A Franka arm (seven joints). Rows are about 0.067 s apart.
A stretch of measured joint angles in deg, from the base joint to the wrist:
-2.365, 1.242, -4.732, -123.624, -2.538, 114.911, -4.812
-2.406, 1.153, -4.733, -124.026, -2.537, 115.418, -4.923
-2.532, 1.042, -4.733, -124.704, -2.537, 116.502, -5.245
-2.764, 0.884, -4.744, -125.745, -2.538, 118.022, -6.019
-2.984, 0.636, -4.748, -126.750, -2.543, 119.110, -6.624
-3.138, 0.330, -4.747, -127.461, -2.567, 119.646, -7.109
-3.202, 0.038, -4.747, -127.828, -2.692, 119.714, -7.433
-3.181, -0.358, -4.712, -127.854, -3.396, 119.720, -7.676
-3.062, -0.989, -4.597, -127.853, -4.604, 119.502, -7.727
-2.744, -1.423, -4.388, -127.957, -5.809, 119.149, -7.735
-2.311, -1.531, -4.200, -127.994, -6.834, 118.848, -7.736
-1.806, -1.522, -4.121, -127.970, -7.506, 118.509, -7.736
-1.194, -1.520, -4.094, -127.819, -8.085, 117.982, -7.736
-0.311, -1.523, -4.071, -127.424, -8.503, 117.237, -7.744
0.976, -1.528, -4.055, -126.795, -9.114, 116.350, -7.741
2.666, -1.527, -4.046, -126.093, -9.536, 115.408, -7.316
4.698, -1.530, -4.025, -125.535, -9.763, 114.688, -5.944
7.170, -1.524, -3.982, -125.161, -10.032, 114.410, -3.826
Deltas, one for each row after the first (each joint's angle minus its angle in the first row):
-0.041, -0.089, -0.001, -0.402, 0.001, 0.507, -0.111
-0.167, -0.200, -0.001, -1.080, 0.001, 1.591, -0.433
-0.399, -0.358, -0.012, -2.121, 0.000, 3.111, -1.207
-0.619, -0.606, -0.016, -3.126, -0.005, 4.199, -1.812
-0.773, -0.912, -0.015, -3.837, -0.029, 4.735, -2.297
-0.837, -1.204, -0.015, -4.204, -0.154, 4.803, -2.621
-0.816, -1.600, 0.020, -4.230, -0.858, 4.809, -2.864
-0.697, -2.231, 0.135, -4.229, -2.066, 4.591, -2.915
-0.379, -2.665, 0.344, -4.333, -3.271, 4.238, -2.923
0.054, -2.773, 0.532, -4.370, -4.296, 3.937, -2.924
0.559, -2.764, 0.611, -4.346, -4.968, 3.598, -2.924
1.171, -2.762, 0.638, -4.195, -5.547, 3.071, -2.924
2.054, -2.765, 0.661, -3.800, -5.965, 2.326, -2.932
3.341, -2.770, 0.677, -3.171, -6.576, 1.439, -2.929
5.031, -2.769, 0.686, -2.469, -6.998, 0.497, -2.504
7.063, -2.772, 0.707, -1.911, -7.225, -0.223, -1.132
9.535, -2.766, 0.750, -1.537, -7.494, -0.501, 0.986

